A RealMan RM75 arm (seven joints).
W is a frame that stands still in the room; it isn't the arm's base.
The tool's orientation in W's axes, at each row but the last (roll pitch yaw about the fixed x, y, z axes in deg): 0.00 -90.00 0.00; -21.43 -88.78 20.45; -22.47 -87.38 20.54; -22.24 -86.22 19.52; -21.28 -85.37 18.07; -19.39 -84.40 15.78; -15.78 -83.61 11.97; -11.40 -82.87 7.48; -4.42 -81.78 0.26
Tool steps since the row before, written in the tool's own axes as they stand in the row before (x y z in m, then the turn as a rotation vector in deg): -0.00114 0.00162 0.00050 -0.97 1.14 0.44; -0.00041 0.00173 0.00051 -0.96 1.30 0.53; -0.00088 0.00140 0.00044 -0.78 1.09 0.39; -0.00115 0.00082 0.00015 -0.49 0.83 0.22; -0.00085 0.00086 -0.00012 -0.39 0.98 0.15; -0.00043 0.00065 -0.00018 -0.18 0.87 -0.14; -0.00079 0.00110 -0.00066 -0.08 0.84 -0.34; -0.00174 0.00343 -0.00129 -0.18 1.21 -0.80; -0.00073 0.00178 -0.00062 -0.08 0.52 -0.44
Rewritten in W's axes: -0.00050 0.00162 -0.00114 -0.44 1.14 -0.97; -0.00049 0.00174 -0.00041 -0.53 1.30 -0.96; -0.00043 0.00140 -0.00088 -0.39 1.09 -0.78; -0.00018 0.00080 -0.00116 -0.21 0.83 -0.50; 0.00010 0.00083 -0.00088 -0.13 0.98 -0.41; 0.00018 0.00063 -0.00047 0.18 0.85 -0.22; 0.00064 0.00103 -0.00089 0.38 0.81 -0.14; 0.00129 0.00330 -0.00197 0.85 1.15 -0.31; 0.00064 0.00173 -0.00083 0.46 0.49 -0.15
